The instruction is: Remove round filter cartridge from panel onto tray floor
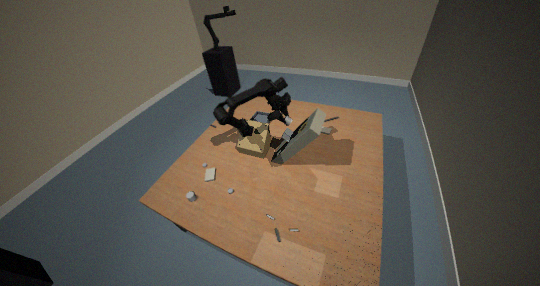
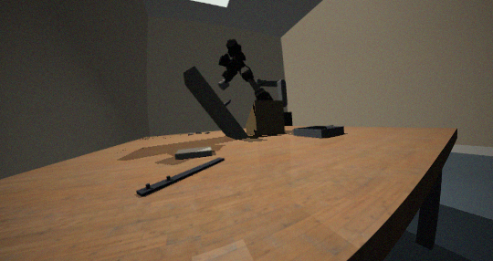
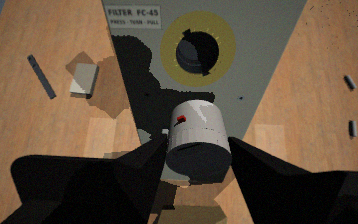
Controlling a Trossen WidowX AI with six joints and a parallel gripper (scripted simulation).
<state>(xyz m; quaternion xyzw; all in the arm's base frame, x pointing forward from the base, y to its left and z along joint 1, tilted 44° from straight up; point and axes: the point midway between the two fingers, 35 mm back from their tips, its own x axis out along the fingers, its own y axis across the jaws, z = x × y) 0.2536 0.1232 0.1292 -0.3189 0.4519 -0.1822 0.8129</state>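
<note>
The shallow grey tray is 33 cm behind my gripper tip, 28 cm to the left of it and 27 cm below it. Also, from my gripper tip: round grey filter cartridge (right at my gripper tip); then grey service panel (6 cm ahead, 11 cm below).
</note>
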